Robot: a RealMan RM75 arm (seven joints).
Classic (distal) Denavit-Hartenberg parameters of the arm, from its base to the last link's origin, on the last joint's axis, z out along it. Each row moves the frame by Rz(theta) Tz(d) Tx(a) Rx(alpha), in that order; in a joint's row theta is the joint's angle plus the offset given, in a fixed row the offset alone. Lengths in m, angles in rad.
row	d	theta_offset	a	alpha
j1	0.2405	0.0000	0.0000	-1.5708
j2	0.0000	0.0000	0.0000	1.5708
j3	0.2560	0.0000	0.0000	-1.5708
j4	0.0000	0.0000	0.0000	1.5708
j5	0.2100	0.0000	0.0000	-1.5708
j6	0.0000	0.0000	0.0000	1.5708
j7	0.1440	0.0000	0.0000	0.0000
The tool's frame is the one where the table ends.
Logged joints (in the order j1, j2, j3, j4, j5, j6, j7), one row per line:
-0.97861, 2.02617, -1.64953, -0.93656, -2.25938, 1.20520, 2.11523
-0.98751, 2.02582, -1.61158, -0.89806, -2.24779, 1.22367, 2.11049
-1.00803, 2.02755, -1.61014, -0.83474, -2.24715, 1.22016, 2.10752
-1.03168, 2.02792, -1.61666, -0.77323, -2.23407, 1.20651, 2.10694
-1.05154, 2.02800, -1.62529, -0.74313, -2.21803, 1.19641, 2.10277
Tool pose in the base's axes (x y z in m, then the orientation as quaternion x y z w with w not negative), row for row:
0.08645, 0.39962, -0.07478, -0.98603, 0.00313, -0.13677, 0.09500
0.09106, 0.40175, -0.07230, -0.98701, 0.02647, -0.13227, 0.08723
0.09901, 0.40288, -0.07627, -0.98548, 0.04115, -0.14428, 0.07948
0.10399, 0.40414, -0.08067, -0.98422, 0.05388, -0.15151, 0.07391
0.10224, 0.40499, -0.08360, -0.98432, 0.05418, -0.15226, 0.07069
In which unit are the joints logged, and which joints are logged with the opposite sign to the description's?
The joints are logged in radians. Opposite sign: j1, j6.
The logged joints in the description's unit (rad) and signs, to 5 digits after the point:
0.97861, 2.02617, -1.64953, -0.93656, -2.25938, -1.20520, 2.11523
0.98751, 2.02582, -1.61158, -0.89806, -2.24779, -1.22367, 2.11049
1.00803, 2.02755, -1.61014, -0.83474, -2.24715, -1.22016, 2.10752
1.03168, 2.02792, -1.61666, -0.77323, -2.23407, -1.20651, 2.10694
1.05154, 2.02800, -1.62529, -0.74313, -2.21803, -1.19641, 2.10277

